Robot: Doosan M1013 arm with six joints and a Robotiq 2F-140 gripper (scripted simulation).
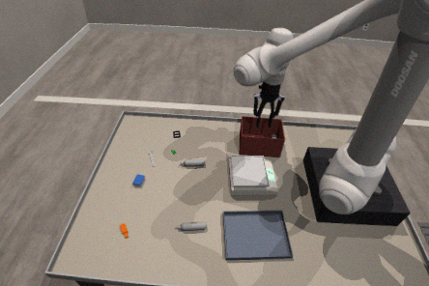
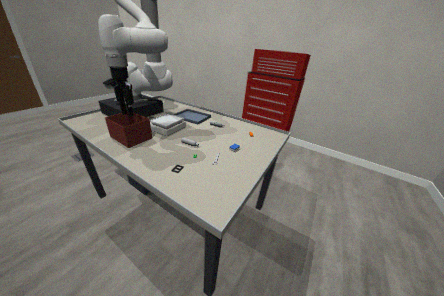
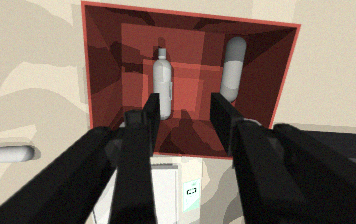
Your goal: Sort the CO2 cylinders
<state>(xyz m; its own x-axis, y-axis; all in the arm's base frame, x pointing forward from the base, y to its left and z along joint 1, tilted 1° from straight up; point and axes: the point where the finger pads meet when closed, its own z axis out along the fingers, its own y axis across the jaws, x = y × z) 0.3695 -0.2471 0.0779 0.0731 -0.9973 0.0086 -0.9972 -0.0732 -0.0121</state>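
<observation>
Right now the grey CO2 cylinder is 34 cm ahead of my hand, 16 cm below it and 15 cm to the left of it. From my hand the other things lie so: red scrap bin: 14 cm below, 1 cm to the right; then scale plate: 22 cm to the left, 11 cm below, 7 cm ahead; then white scale: 21 cm to the left, 13 cm below, 6 cm ahead.
</observation>
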